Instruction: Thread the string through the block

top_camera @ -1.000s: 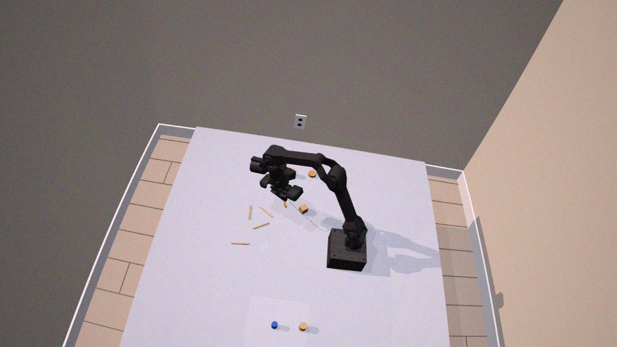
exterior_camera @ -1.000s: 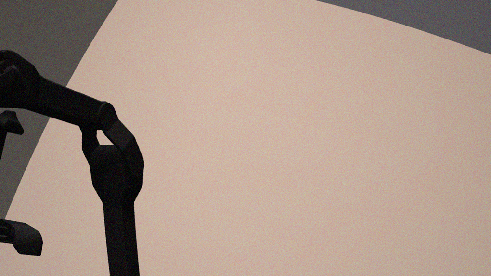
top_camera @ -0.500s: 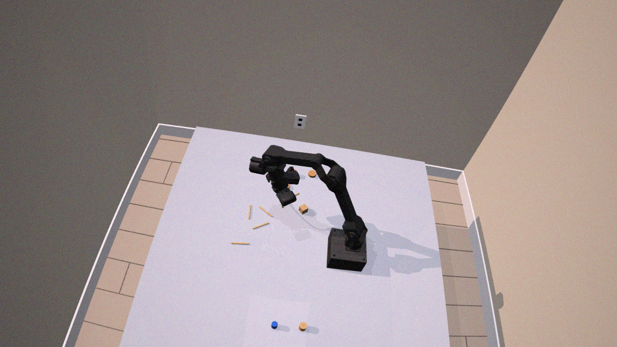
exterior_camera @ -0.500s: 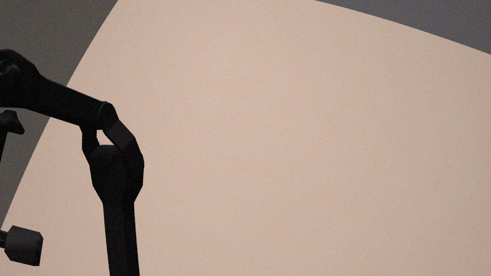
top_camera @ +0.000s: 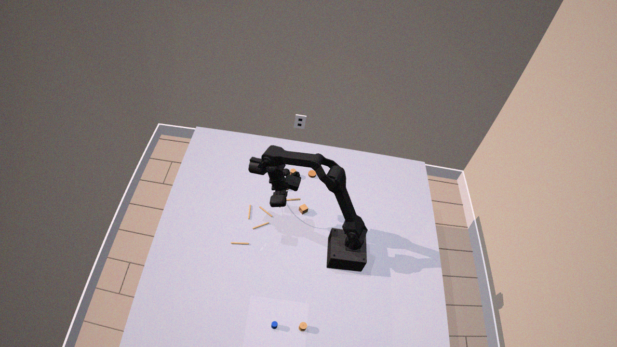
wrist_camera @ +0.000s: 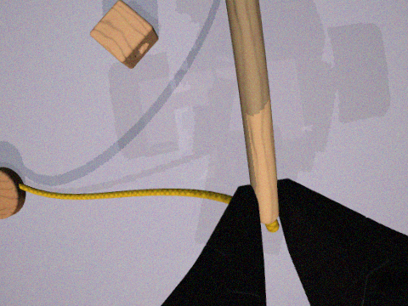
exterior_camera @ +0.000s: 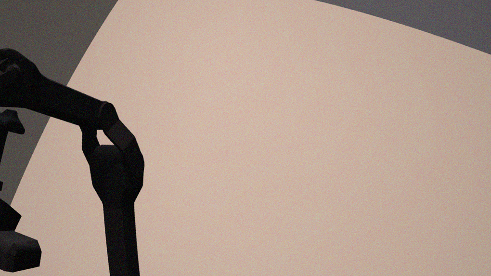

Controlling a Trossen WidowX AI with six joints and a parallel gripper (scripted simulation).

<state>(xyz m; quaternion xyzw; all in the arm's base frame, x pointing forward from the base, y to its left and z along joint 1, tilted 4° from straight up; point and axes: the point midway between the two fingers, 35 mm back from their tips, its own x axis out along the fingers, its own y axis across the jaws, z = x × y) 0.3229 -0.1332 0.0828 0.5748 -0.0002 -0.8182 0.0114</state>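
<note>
Now: the wooden block 9 cm behind my gripper tip, 6 cm to the right of it and 12 cm below it. From my gripper tip the other things lie so: thin wooden stick (1 cm behind, 1 cm above); blue peg (3 cm behind, 50 cm to the left, 12 cm below); round wooden button (1 cm ahead, 18 cm to the right, 13 cm below).
</note>
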